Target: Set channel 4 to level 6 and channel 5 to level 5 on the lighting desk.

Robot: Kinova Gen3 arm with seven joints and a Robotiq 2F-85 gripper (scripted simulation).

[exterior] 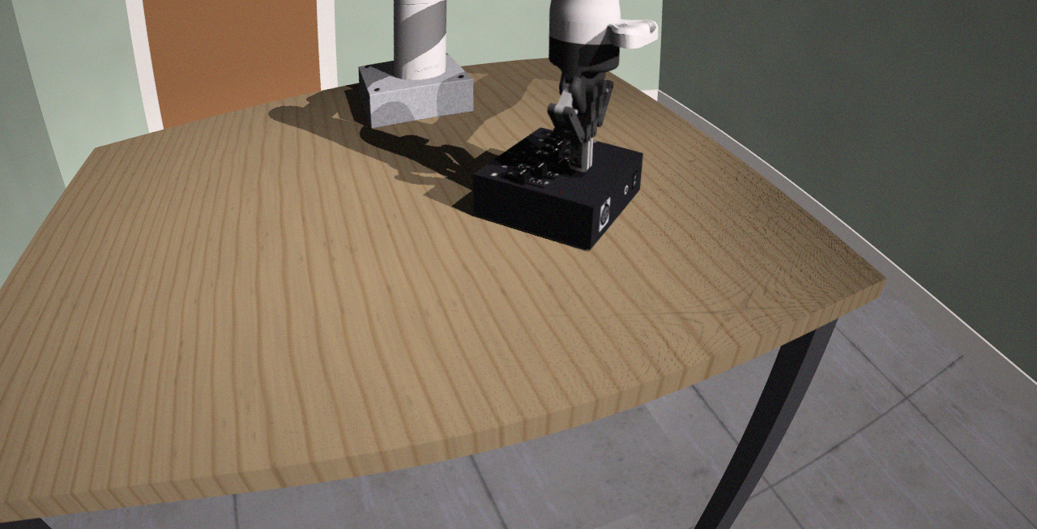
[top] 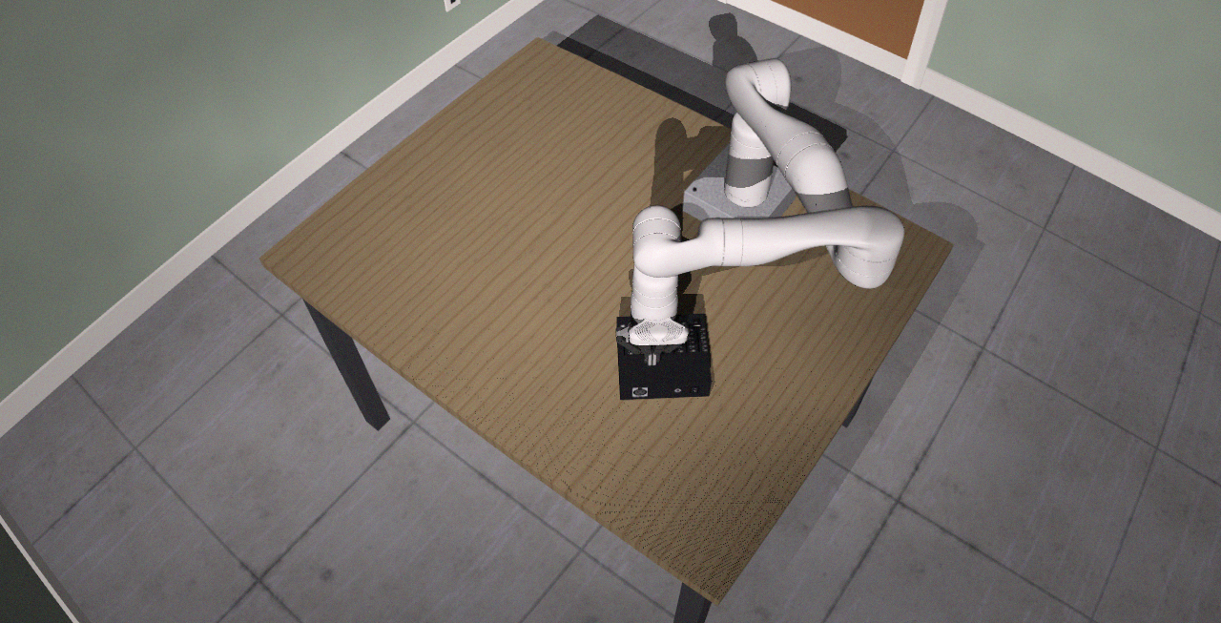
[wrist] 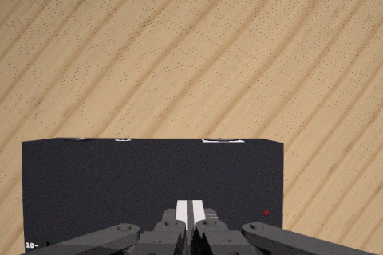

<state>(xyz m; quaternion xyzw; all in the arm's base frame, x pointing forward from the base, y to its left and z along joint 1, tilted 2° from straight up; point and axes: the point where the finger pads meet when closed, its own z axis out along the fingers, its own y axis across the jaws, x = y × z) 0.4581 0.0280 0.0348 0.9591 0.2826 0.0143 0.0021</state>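
Now: the channel 5 fader cap 2 cm behind my hand, 1 cm to the right of it and 2 cm below it. From my hand the other things lie so: channel 4 fader cap 5 cm behind, 2 cm below.
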